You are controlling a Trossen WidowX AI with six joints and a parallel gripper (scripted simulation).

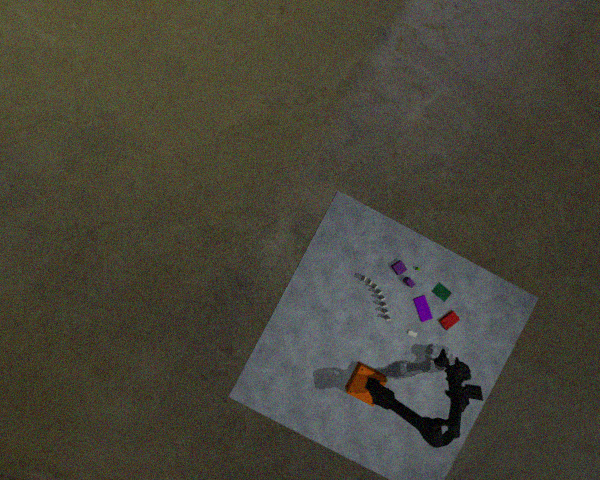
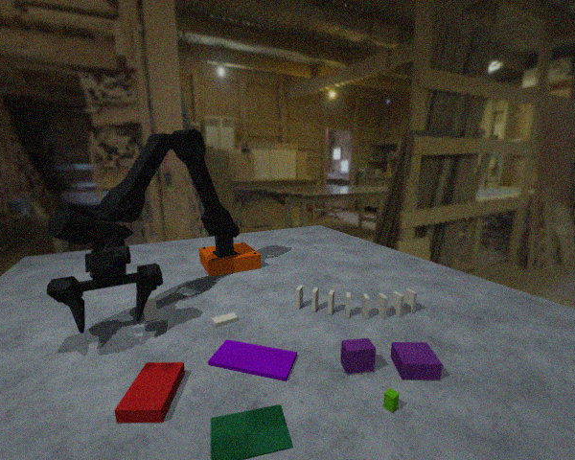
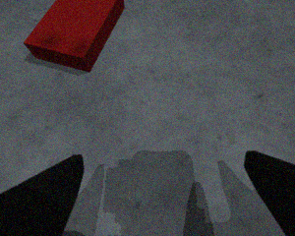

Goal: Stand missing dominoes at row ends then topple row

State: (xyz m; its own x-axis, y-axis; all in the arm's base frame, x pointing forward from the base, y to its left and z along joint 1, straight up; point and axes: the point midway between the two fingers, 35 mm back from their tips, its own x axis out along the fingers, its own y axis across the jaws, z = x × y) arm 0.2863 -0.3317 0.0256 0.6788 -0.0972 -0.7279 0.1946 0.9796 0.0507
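The purple flat plate is 170 mm ahead of my gripper tip, 200 mm to the left of it and 40 mm below it. The rest, counted from my gripper tip: green plate (290 mm ahead, 140 mm to the left, 40 mm below); then red flat block (160 mm ahead, 40 mm to the left, 30 mm below); then small green cube (360 mm ahead, 320 mm to the left, 30 mm below).
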